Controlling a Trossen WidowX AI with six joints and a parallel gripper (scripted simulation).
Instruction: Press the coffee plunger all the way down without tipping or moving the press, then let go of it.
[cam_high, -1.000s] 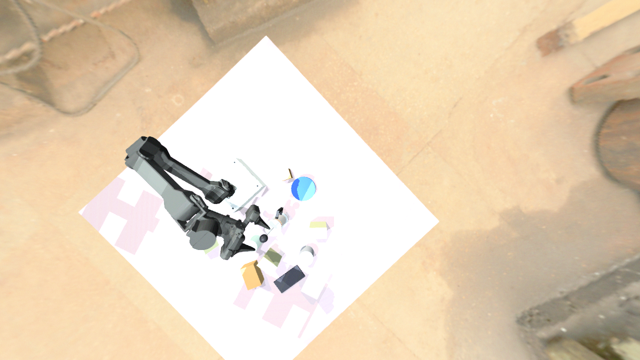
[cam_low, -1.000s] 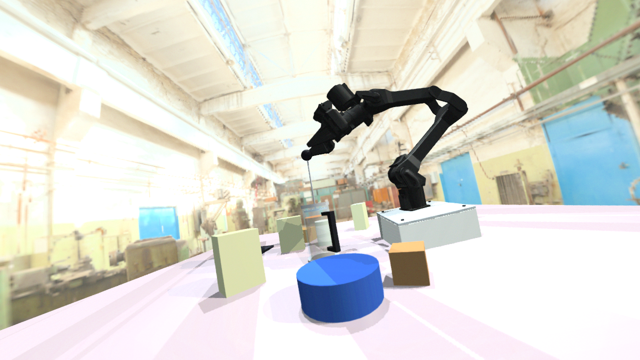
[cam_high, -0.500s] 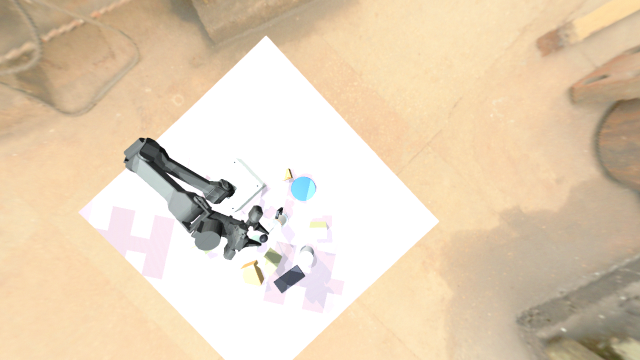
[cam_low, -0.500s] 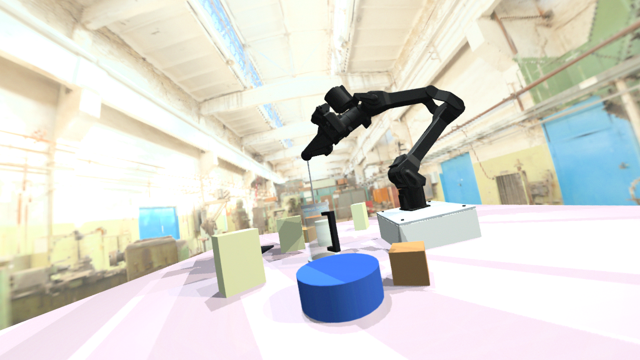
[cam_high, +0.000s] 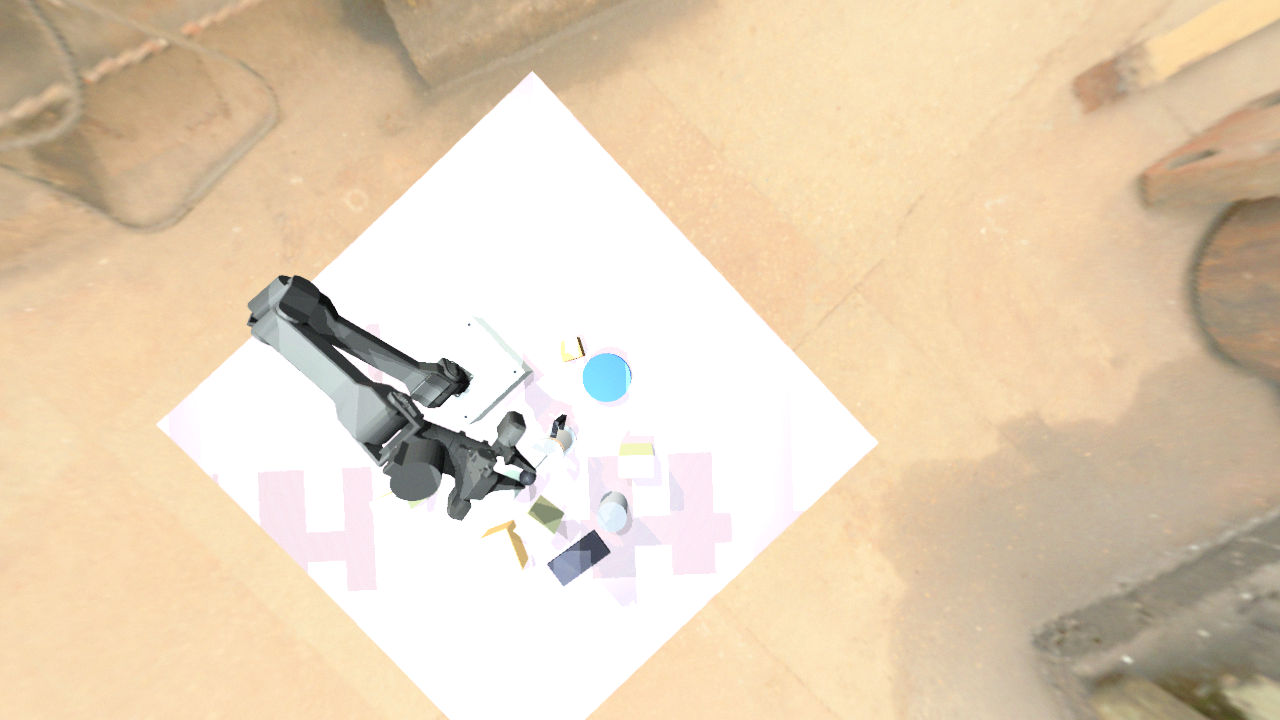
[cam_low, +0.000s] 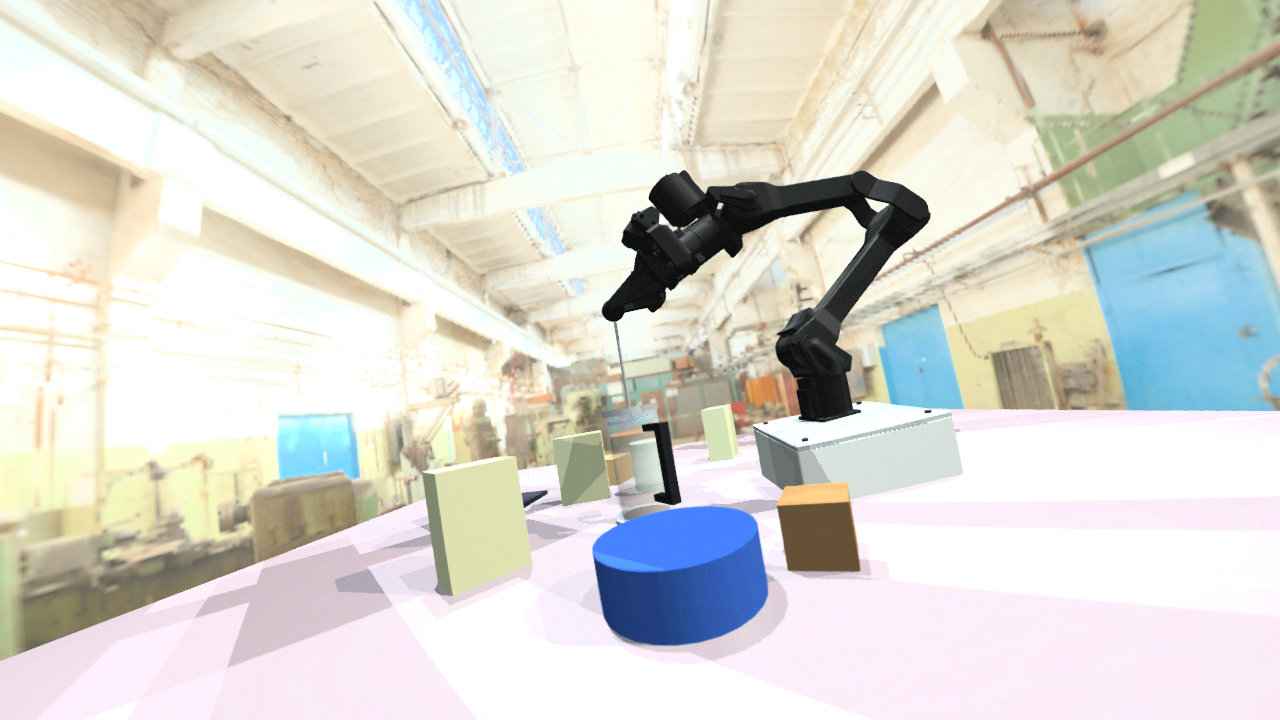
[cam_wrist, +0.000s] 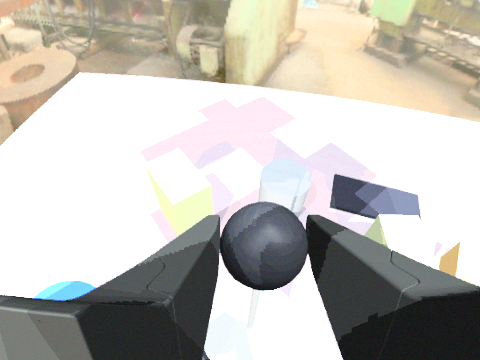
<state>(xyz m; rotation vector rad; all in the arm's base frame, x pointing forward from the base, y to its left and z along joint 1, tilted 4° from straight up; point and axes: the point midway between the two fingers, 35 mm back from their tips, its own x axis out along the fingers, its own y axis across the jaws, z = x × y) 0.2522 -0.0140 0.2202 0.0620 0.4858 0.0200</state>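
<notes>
My gripper tip is now 140 mm above the coffee press, 20 mm to the right of it and 10 mm past it. Also, from my gripper tip: white cylinder (240 mm below, 200 mm ahead, 60 mm to the right); then blue cylinder (250 mm below, 200 mm to the left); then brown cube (250 mm below, 210 mm to the left, 120 mm behind).
</notes>
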